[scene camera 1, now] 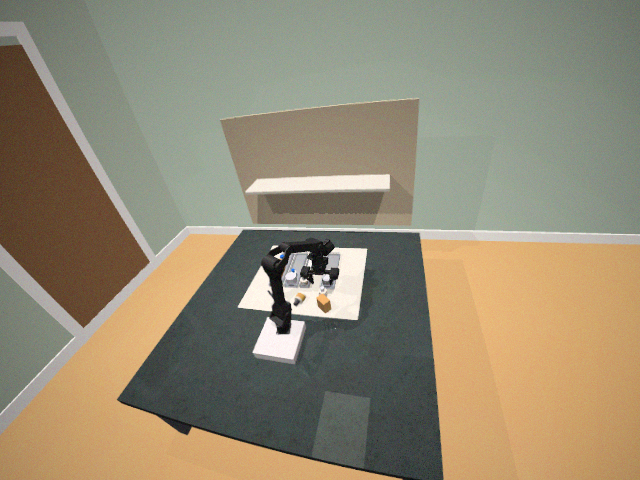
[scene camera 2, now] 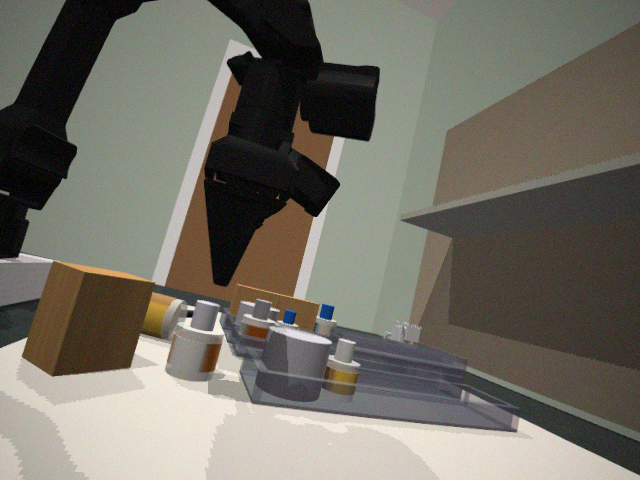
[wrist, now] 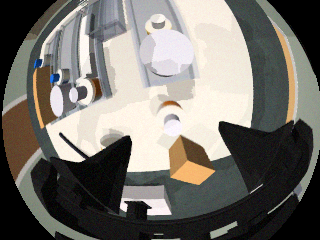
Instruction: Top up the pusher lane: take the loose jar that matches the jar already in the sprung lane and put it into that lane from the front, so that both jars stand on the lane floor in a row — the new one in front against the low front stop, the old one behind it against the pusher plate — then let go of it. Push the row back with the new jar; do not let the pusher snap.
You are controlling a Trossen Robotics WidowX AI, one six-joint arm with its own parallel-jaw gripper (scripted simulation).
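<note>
A wall shelf (scene camera 1: 338,183) is part of the scene. The gripper (scene camera 2: 219,282), visible as well in the wrist view (wrist: 175,133), is open and holds nothing.
</note>
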